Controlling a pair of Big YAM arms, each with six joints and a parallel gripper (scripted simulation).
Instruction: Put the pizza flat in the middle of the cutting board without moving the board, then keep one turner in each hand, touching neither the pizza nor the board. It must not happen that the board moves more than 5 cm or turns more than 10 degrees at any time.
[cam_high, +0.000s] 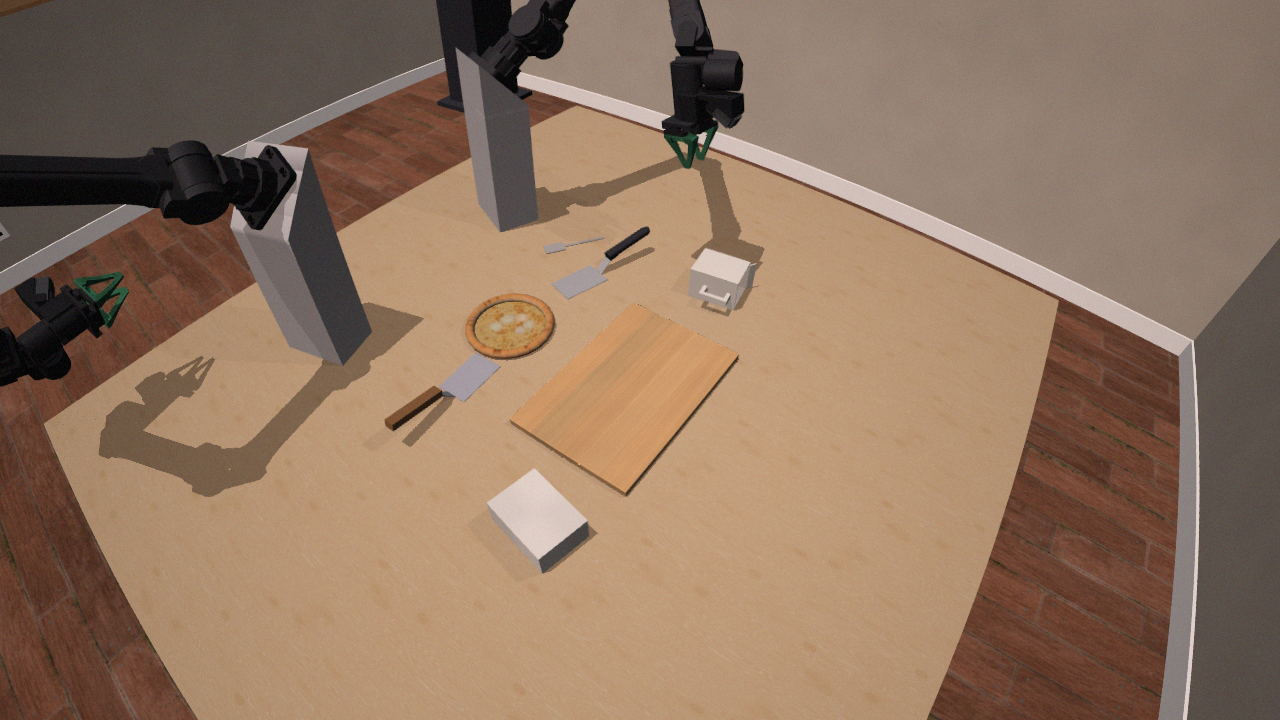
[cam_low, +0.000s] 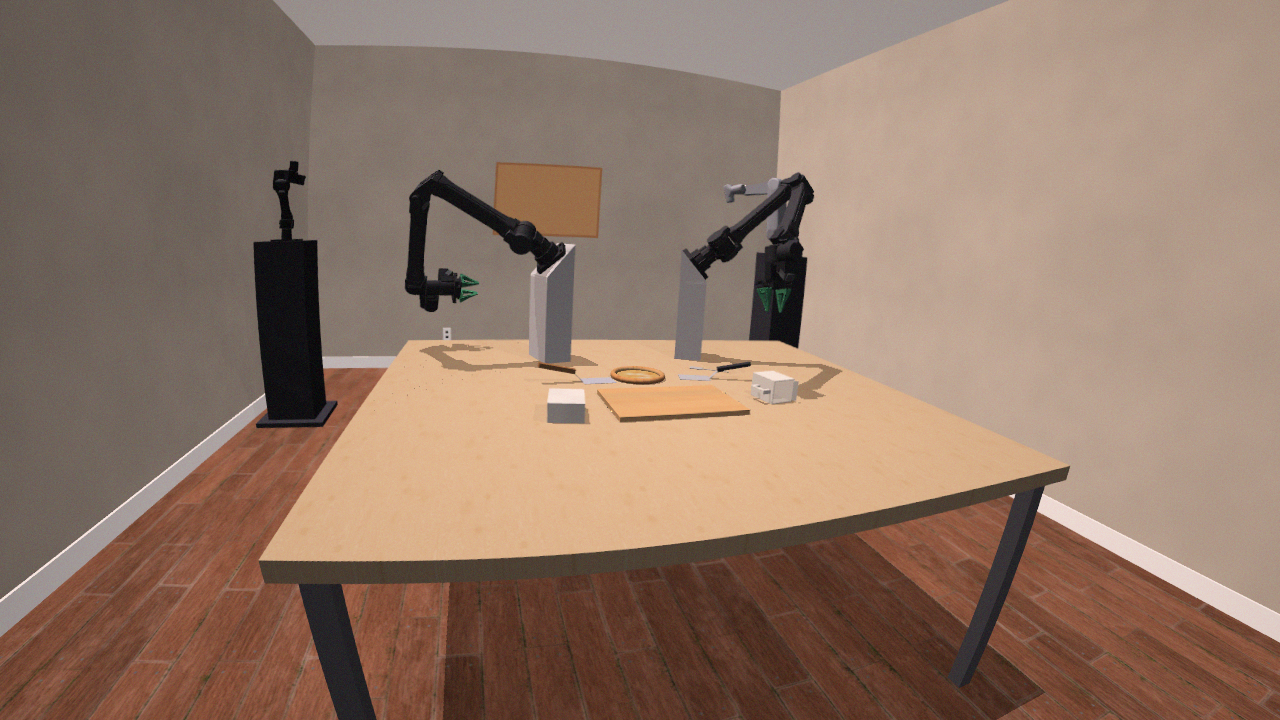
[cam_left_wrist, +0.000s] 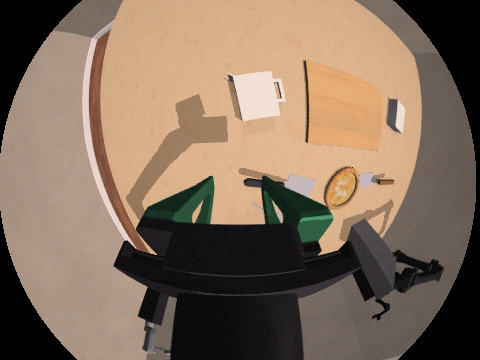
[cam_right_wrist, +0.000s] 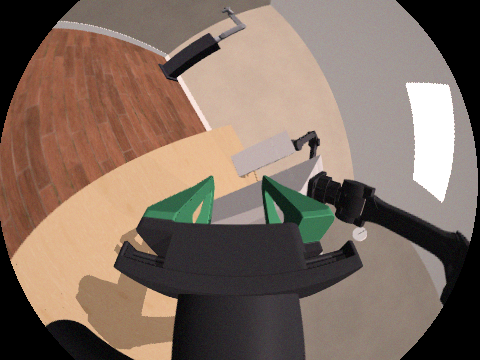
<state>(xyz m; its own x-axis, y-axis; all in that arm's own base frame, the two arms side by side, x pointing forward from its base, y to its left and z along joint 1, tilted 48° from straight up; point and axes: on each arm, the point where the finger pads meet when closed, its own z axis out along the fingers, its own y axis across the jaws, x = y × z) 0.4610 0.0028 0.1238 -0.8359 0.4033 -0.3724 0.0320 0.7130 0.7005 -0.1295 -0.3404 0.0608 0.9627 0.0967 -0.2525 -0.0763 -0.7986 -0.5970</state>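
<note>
Right now my right hand is 550 mm short of the brown-handled turner, 290 mm to the right of it and 210 mm above it. Round my right hand: wooden cutting board: 800 mm ahead, 500 mm to the left, 220 mm below; grey utensil: 780 mm to the left, 450 mm ahead, 230 mm below; pizza: 520 mm ahead, 500 mm to the left, 220 mm below.
</note>
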